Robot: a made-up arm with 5 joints.
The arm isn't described. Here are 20 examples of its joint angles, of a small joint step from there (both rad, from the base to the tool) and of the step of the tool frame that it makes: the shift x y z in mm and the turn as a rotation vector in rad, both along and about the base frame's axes.
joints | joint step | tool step
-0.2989 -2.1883 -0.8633 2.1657 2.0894 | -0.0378 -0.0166 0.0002 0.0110 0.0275 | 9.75 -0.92 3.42 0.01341 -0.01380 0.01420
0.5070 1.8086 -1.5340 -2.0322 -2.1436 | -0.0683 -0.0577 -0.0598 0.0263 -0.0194 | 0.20 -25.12 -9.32 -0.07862 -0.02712 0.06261
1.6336 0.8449 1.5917 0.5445 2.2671 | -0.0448 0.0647 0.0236 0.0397 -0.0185 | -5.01 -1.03 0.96 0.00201 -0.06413 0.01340
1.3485 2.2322 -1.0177 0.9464 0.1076 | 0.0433 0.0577 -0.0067 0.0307 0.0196 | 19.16 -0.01 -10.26 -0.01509 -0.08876 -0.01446
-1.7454 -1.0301 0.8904 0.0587 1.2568 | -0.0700 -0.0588 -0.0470 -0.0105 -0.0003 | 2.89 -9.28 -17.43 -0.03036 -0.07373 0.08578
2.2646 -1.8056 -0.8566 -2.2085 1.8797 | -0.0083 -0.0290 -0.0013 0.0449 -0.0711 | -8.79 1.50 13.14 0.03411 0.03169 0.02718
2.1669 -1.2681 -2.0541 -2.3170 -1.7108 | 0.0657 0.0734 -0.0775 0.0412 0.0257 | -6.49 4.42 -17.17 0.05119 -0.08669 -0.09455
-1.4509 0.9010 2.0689 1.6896 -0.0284 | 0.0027 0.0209 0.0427 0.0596 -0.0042 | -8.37 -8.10 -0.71 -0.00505 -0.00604 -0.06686
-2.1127 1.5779 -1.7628 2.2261 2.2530 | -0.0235 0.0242 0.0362 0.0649 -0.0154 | 4.90 -30.16 7.88 -0.03821 -0.00524 0.07294
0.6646 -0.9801 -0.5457 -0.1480 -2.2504 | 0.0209 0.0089 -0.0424 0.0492 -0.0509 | -1.22 1.47 2.70 0.02745 0.02234 0.00363
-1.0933 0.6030 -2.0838 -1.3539 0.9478 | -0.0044 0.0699 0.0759 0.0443 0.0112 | -46.63 -4.87 21.88 -0.05510 0.07836 -0.02716
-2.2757 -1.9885 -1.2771 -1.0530 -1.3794 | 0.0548 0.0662 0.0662 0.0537 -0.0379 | 23.53 -14.26 -17.13 0.00754 0.09751 -0.04379
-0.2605 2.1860 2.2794 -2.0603 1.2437 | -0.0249 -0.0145 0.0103 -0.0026 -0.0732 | -25.89 5.53 5.03 0.04038 -0.01391 0.07781
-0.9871 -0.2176 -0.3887 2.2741 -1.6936 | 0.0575 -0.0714 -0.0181 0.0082 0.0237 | -1.44 -4.76 0.81 -0.03764 -0.02487 -0.04307
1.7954 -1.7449 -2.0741 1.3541 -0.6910 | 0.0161 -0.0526 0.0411 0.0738 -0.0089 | 20.98 -4.80 -12.92 -0.03126 0.09241 -0.06426
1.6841 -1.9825 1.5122 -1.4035 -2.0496 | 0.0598 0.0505 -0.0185 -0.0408 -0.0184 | 16.89 6.11 -8.35 -0.01172 -0.04528 -0.12147
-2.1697 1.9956 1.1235 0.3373 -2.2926 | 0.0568 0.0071 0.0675 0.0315 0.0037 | -19.11 10.29 10.54 -0.07443 -0.02251 -0.05806
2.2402 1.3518 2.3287 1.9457 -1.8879 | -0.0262 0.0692 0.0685 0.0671 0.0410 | 2.46 9.88 -0.69 0.04703 -0.02634 -0.06098
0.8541 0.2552 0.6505 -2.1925 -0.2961 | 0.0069 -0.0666 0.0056 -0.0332 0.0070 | -25.38 -16.99 -2.01 -0.04450 0.07707 -0.00885
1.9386 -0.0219 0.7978 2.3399 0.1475 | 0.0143 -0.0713 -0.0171 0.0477 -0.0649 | -2.07 -1.10 7.25 0.04281 0.07279 0.00208
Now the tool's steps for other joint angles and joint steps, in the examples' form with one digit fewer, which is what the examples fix.
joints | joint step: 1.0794 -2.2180 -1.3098 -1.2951 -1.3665 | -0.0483 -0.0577 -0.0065 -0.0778 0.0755
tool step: 11.7 -7.2 11.5 -0.0231 0.0539 0.0460
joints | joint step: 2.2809 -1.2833 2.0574 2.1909 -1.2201 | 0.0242 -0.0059 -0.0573 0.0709 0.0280
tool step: 22.2 6.7 -15.1 0.0553 0.0174 0.0770
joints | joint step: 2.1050 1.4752 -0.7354 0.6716 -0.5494 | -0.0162 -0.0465 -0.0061 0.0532 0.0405
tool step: -21.7 8.9 -9.4 -0.0102 -0.0204 0.0795
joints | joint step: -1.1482 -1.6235 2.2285 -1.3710 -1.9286 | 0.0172 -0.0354 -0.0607 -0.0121 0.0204
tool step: -1.8 -10.9 3.1 -0.0723 -0.0111 -0.0148
